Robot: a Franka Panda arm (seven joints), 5 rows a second.
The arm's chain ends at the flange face. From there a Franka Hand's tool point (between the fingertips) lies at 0.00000 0.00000 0.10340 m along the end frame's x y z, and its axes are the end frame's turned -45 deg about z.
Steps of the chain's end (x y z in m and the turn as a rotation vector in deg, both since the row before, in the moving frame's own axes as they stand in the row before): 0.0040 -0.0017 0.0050 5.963 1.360 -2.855; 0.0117 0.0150 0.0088 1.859 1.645 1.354; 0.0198 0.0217 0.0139 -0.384 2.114 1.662; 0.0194 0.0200 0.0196 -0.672 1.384 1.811; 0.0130 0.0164 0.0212 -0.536 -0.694 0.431
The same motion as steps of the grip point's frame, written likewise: 0.0132 -0.0045 0.0044 3.255 5.178 -2.855; 0.0021 0.0187 0.0087 0.151 2.478 1.354; 0.0008 0.0326 0.0138 -1.766 1.223 1.662; 0.0004 0.0305 0.0196 -1.454 0.503 1.811; -0.0040 0.0206 0.0212 0.112 -0.870 0.431
